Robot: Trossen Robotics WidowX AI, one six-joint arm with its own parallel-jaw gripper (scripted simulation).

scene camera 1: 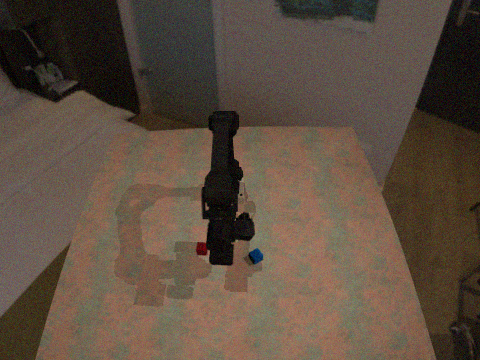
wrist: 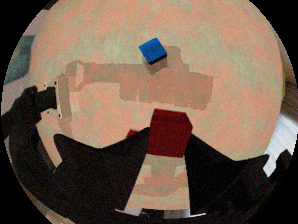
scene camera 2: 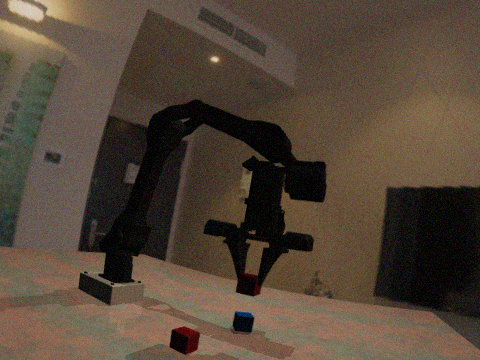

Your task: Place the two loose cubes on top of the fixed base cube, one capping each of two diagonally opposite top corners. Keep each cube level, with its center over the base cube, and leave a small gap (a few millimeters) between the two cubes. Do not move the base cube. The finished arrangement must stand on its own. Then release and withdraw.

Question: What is my gripper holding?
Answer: A red cube.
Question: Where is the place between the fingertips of my gripper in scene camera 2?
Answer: At 249,283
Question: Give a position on a red cube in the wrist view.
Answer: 169,131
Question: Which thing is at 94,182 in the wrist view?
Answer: My gripper.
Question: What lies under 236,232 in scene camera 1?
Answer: My gripper.
